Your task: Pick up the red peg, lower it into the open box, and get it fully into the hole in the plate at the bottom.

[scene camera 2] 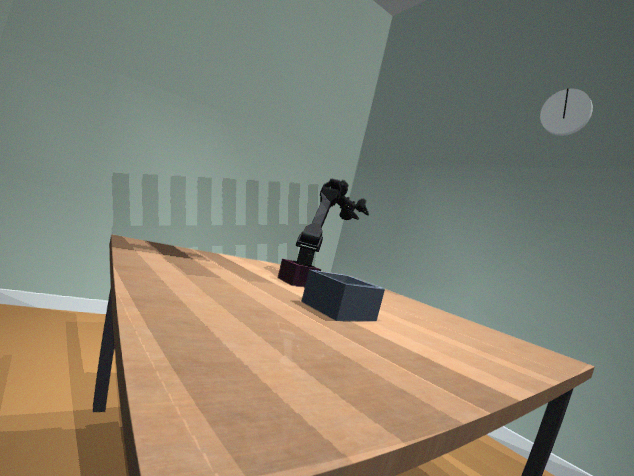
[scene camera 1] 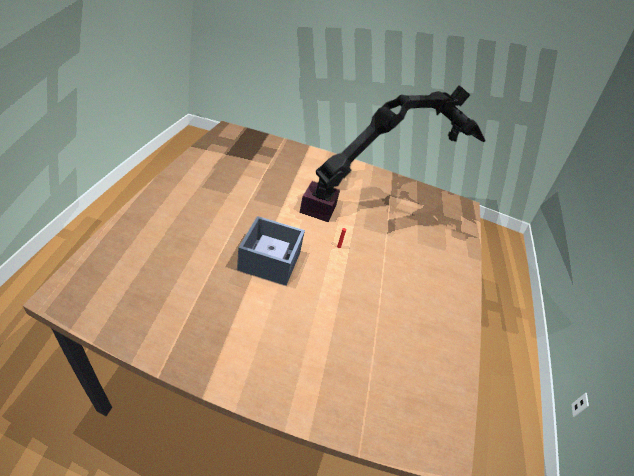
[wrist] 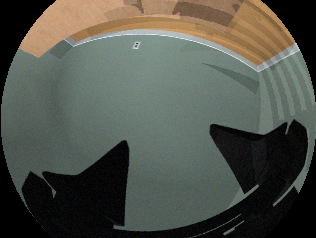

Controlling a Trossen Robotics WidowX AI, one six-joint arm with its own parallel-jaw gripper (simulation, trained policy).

A box shows in scene camera 2 and in scene camera 1; in the wrist view it is out of frame. The same spot on the box: (scene camera 1: 258,264) is (scene camera 2: 359,301).
